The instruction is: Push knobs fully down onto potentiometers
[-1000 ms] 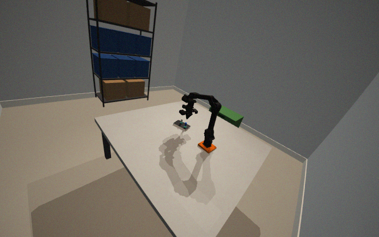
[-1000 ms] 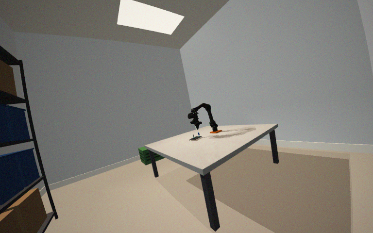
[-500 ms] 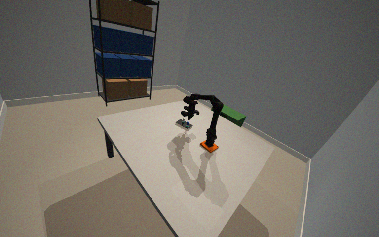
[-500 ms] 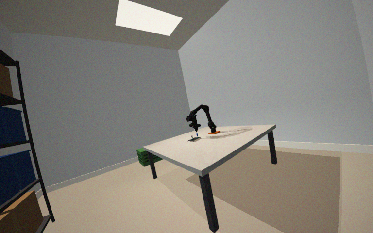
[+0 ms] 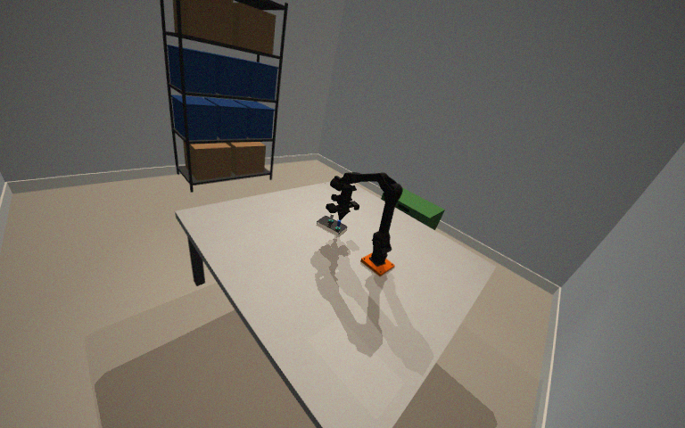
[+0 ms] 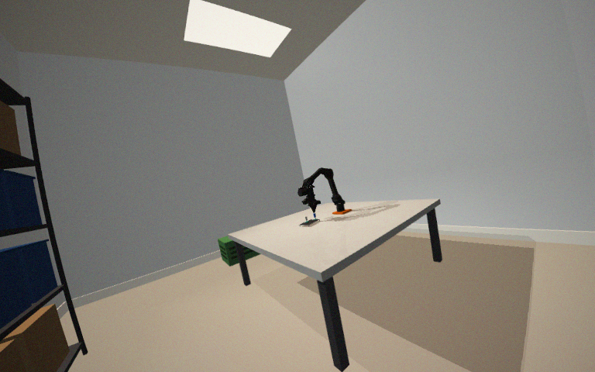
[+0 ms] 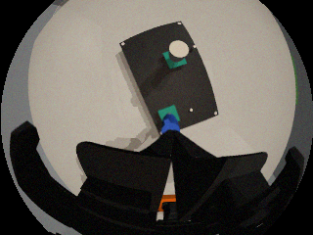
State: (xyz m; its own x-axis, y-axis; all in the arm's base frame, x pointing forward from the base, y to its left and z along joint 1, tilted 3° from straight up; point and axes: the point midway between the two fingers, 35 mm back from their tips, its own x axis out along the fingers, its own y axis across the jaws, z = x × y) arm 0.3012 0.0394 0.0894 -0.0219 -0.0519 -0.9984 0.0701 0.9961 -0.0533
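My gripper tip is now 2 cm above the blue knob. The rest, counted from my gripper tip: white knob (8 cm ahead, 3 cm below).
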